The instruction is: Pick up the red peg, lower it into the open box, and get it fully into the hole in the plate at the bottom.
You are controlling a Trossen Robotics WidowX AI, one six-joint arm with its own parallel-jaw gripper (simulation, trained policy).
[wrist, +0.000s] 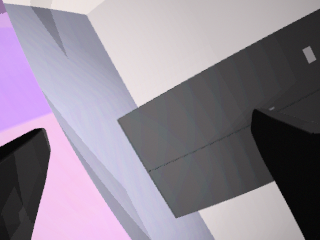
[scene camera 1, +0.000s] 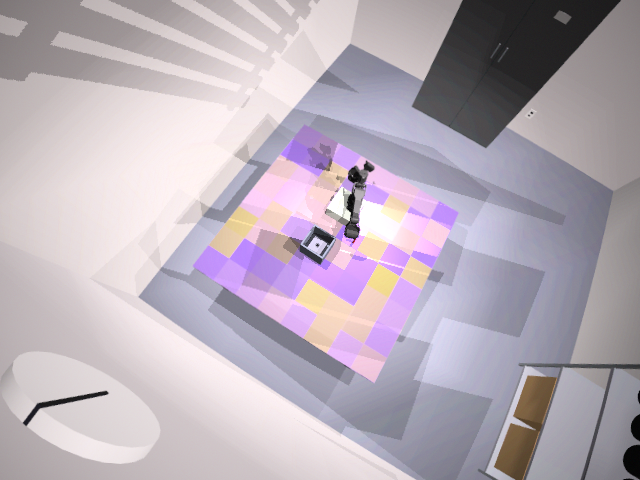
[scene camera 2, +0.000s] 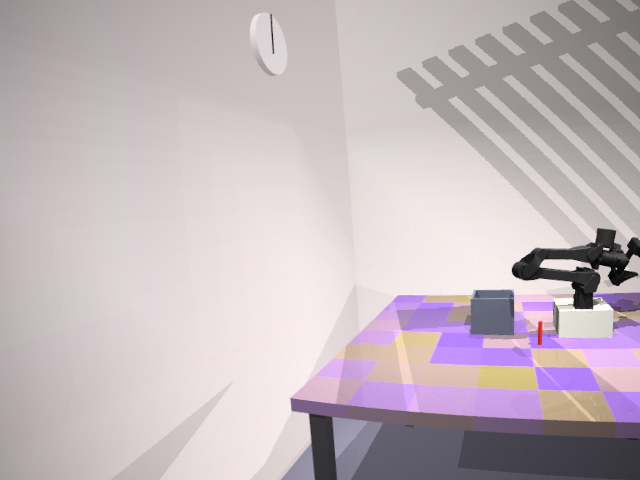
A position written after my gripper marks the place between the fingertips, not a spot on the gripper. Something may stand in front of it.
In view: my gripper (wrist: 151,129) and a grey box (scene camera 2: 492,311).
The wrist view does not show the grey box: it is out of frame.
